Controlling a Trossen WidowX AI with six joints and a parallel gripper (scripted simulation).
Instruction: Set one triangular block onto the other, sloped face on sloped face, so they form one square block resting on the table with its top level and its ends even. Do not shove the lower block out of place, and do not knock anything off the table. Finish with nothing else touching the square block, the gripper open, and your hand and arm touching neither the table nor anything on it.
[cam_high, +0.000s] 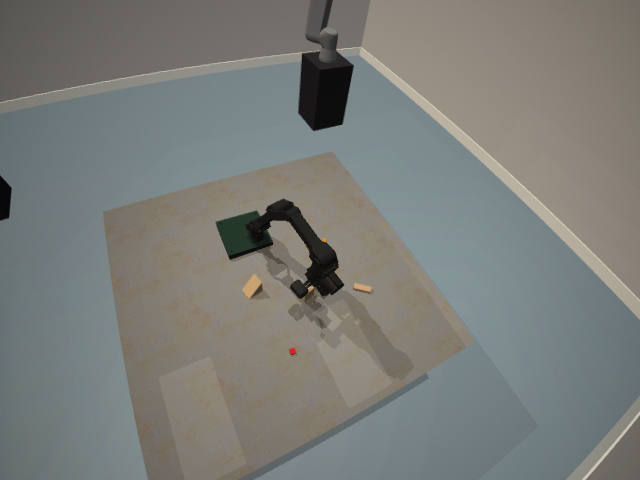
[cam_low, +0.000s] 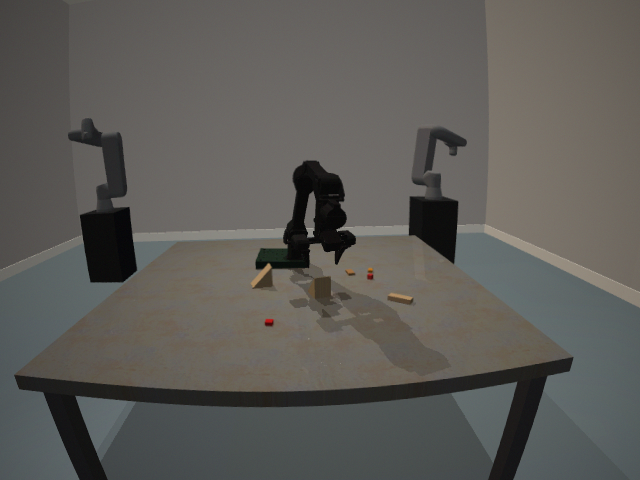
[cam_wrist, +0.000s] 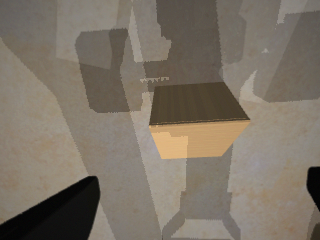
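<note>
Now: the triangular block 80 mm below my gripper tip. From my gripper tip the other things lie so: orange cube 220 mm behind, 200 mm to the left, 100 mm below; tan plank 70 mm ahead, 230 mm to the left, 90 mm below.
</note>
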